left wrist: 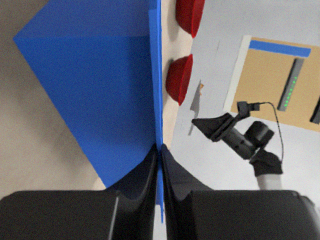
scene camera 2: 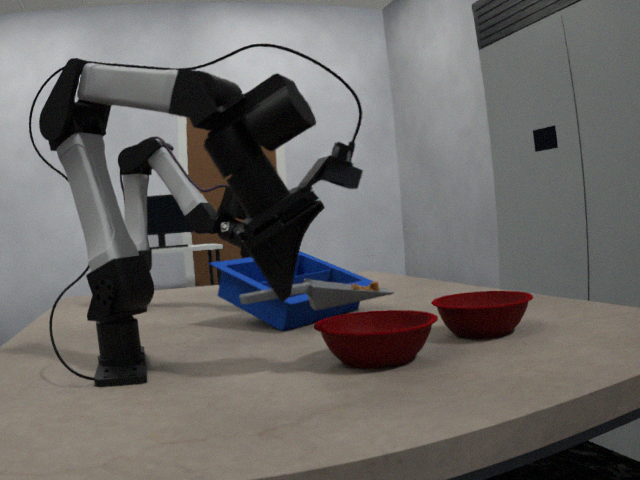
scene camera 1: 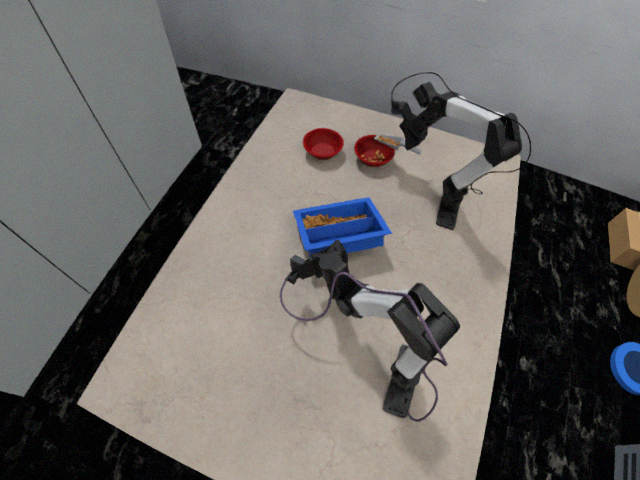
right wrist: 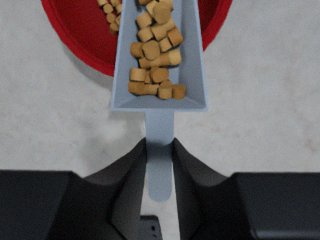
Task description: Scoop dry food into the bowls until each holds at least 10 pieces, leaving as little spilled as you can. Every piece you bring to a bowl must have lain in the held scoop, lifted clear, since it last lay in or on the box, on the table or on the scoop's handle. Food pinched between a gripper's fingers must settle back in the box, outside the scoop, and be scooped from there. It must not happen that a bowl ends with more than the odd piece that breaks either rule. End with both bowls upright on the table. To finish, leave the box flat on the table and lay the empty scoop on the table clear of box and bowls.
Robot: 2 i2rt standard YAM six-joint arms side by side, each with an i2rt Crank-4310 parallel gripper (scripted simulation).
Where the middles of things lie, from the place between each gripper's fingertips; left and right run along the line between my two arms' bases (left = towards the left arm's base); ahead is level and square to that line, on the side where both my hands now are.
The blue box (scene camera 2: pixel 240 276) is 9 cm to the right of my left hand, 5 cm below it and 2 cm ahead of it. Also, from my left hand: grey scoop (scene camera 2: pixel 320 298) 51 cm to the right, 6 cm behind, 2 cm below.
Right now my right hand (scene camera 2: pixel 284 298) is 4 cm short of the grey scoop and 1 cm above it. From my right hand the other things lie so: blue box: 12 cm ahead, 41 cm to the left, 3 cm below.
